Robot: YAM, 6 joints.
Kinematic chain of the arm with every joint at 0, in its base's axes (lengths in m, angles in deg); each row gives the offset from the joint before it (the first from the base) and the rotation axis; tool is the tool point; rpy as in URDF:
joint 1: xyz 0 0 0.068 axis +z
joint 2: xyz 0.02 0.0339 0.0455 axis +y
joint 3: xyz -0.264 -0.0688 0 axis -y
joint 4: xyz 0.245 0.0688 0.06 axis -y
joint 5: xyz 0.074 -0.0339 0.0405 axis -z
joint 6: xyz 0.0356 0 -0.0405 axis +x
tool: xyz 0 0 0 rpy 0 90 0
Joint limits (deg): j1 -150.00..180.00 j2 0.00..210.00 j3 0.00..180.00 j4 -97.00..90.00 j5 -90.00..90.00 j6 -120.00..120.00
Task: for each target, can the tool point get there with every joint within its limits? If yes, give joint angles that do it. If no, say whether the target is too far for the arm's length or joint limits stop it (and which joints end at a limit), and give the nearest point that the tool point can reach.
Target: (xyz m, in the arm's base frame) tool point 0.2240 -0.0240 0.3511
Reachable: yes | joints -14.84 61.07 54.61 -11.16 -73.50 62.88
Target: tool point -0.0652 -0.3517 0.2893
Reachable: yes | joints -98.02 87.99 62.26 6.02 25.82 1.36
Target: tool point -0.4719 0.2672 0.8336
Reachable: no: too far | nearest point -0.3372 0.1909 0.6201 | short by 0.264 m
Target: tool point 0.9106 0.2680 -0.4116
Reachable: no: too far | nearest point 0.5419 0.1595 -0.1944 | short by 0.441 m
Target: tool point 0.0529 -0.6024 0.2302
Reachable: yes | joints -84.19 170.64 155.19 63.86 13.55 -4.54
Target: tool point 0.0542 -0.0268 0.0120
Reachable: yes | joints -54.47 150.70 23.19 -52.57 -53.24 -30.45
